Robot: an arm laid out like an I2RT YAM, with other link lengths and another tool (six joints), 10 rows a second.
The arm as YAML. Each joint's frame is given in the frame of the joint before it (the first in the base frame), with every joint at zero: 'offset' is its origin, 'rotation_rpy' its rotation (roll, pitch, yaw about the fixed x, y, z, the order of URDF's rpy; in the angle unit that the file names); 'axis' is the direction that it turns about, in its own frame. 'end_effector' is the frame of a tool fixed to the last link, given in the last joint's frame.
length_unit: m
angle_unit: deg
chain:
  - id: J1
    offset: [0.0, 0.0, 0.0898]
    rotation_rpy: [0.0, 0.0, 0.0]
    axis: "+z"
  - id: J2
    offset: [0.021, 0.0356, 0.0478]
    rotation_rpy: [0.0, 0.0, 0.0]
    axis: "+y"
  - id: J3
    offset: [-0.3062, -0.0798, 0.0]
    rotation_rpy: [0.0, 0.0, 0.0]
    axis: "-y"
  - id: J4
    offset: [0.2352, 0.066, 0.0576]
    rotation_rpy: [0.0, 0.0, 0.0]
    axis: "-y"
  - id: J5
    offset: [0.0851, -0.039, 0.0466]
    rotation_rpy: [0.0, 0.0, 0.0]
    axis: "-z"
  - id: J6
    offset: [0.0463, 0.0, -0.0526]
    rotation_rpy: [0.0, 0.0, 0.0]
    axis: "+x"
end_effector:
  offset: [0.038, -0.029, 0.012]
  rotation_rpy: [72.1, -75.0, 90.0]
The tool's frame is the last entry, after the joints.
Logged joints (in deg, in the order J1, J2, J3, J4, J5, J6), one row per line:
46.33 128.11 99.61 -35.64 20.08 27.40
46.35 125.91 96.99 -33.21 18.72 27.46
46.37 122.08 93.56 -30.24 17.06 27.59
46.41 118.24 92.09 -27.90 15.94 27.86
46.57 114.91 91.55 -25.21 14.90 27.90
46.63 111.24 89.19 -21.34 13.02 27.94
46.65 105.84 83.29 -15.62 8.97 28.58
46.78 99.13 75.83 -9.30 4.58 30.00
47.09 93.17 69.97 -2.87 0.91 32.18
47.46 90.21 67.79 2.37 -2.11 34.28
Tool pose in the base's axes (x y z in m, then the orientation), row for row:
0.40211 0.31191 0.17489 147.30 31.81 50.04
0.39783 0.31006 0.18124 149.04 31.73 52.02
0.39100 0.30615 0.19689 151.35 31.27 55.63
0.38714 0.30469 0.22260 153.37 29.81 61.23
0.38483 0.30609 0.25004 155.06 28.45 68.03
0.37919 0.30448 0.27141 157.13 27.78 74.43
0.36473 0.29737 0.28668 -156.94 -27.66 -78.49
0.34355 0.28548 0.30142 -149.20 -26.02 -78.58
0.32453 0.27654 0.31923 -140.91 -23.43 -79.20
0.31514 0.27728 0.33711 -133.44 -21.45 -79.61
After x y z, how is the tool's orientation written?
As a rotation vector, in degrees.
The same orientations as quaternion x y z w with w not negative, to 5 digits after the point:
0.91181 0.19691 0.30976 0.18407
0.91295 0.19436 0.31865 0.16492
0.91275 0.18858 0.33549 0.13698
0.90879 0.17664 0.36281 0.10618
0.90072 0.16526 0.39517 0.07236
0.89189 0.15768 0.42248 0.03427
-0.88329 -0.15568 -0.44176 0.02059
-0.87151 -0.15199 -0.45900 0.08173
-0.85361 -0.14194 -0.47978 0.14495
-0.83342 -0.13397 -0.49722 0.20059

